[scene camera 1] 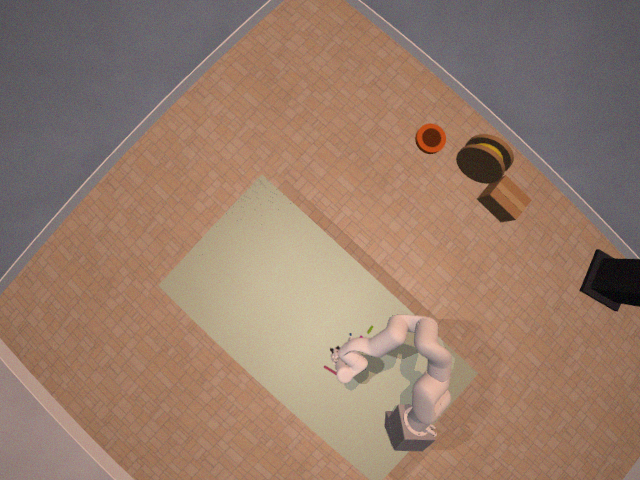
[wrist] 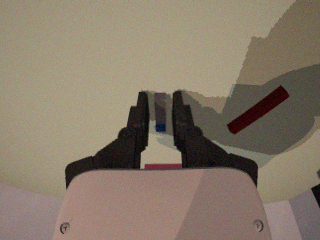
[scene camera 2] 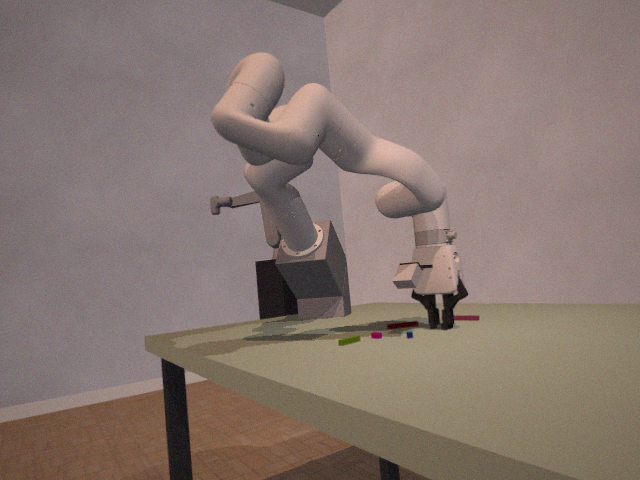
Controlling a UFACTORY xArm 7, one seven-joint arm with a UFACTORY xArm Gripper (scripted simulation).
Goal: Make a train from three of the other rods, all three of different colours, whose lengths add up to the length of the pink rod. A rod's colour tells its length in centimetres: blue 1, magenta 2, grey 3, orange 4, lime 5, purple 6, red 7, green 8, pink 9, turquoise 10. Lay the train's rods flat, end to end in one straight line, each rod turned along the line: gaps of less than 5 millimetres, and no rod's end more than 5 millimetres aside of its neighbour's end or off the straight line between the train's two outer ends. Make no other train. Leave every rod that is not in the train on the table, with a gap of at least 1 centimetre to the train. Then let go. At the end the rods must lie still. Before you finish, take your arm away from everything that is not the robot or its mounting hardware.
Labels:
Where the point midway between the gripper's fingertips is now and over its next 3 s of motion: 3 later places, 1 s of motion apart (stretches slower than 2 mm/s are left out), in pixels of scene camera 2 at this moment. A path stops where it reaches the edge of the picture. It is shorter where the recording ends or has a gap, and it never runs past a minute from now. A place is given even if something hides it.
The gripper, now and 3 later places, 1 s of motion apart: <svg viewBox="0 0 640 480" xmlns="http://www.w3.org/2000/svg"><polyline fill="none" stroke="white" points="441,328 437,287 403,298 346,308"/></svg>

